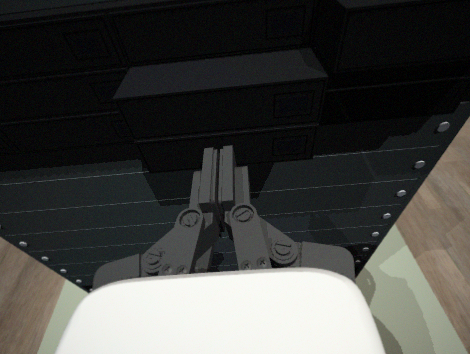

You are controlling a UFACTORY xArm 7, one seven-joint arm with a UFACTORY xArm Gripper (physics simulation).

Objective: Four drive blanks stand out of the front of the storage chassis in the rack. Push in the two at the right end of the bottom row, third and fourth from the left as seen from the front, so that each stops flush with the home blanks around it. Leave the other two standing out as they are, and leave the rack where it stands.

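Places are measured from the arm's base along level axes (x left, y back, z up), in metres.
Pixels of known places: gripper, fingertip midpoint: (223, 164).
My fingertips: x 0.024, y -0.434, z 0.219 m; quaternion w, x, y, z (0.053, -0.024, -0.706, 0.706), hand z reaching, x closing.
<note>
Ahead of a thing's pixels: the offset from my fingertips to its middle. "spot": to the spot under its first point. Level surfaces: height alone.
My gripper (223, 164) is shut and empty. Its fingertips overlap the lower edge of a dark drive blank @(dz +0.002, dx -0.009, dy -0.068 m) (197, 150) in the bottom row, third column; contact cannot be told. This blank stands out from the chassis, its front about level with the blank above it. That upper blank @(dz +0.030, dx -0.009, dy -0.068 m) (220, 112) also stands out, with its top face showing. At the upper right another blank @(spot: dz +0.057, dx -0.089, dy -0.001 m) (405, 40) stands out. Below it, the right-end bottom blank @(dz +0.002, dx -0.122, dy -0.094 m) (390, 102) sits further back, in deep shadow, so whether it is exactly flush is hard to tell.
Home blanks @(dz +0.059, dx +0.097, dy -0.113 m) (45, 50) lie further back at the left. The rack's lined dark front @(spot: dz -0.087, dx +0.160, dy -0.073 m) (75, 197) runs below the chassis, with round screw heads @(spot: dz -0.080, dx -0.184, dy -0.041 m) (419, 164) along its right side. A pale green surface @(dz -0.457 m) (395, 280) and wooden floor (445, 200) show beyond the rack.
</note>
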